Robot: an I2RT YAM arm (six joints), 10 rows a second.
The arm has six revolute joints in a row. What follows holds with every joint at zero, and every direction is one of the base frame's. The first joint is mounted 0.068 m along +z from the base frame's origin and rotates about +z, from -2.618 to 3.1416 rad. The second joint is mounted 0.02 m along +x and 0.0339 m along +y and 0.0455 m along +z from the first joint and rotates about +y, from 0 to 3.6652 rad. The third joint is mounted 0.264 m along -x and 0.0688 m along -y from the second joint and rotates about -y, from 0 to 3.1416 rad. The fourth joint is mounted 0.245 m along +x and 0.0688 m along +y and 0.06 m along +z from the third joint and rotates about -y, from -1.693 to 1.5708 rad. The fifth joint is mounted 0.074 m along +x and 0.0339 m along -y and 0.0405 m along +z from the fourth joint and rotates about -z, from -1.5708 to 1.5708 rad. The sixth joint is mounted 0.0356 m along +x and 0.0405 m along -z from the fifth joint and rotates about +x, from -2.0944 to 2.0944 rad. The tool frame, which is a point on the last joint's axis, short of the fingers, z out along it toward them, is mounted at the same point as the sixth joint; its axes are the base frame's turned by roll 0, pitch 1.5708 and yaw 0 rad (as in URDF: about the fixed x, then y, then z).
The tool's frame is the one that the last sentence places.
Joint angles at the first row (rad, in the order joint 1, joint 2, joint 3, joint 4, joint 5, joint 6):
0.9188 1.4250 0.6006 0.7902 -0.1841 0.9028
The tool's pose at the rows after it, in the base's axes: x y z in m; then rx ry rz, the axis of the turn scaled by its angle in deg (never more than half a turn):
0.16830 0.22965 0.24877 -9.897 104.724 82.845
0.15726 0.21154 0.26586 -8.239 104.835 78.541
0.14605 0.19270 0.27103 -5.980 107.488 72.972
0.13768 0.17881 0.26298 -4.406 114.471 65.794
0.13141 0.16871 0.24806 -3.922 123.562 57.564
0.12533 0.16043 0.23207 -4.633 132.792 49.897
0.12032 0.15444 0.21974 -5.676 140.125 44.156
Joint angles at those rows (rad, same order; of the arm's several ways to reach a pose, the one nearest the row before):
0.9207 1.3056 0.5941 0.6659 -0.1417 0.8677
0.9207 1.1667 0.5903 0.5110 -0.0803 0.8391
0.9203 1.0443 0.5766 0.3412 -0.0132 0.8208
0.9207 0.9699 0.5697 0.1410 0.0383 0.8142
0.9207 0.9397 0.5689 -0.0601 0.0700 0.8124
0.9207 0.9348 0.5690 -0.2382 0.0750 0.8116
0.9207 0.9428 0.5694 -0.3668 0.0647 0.8112

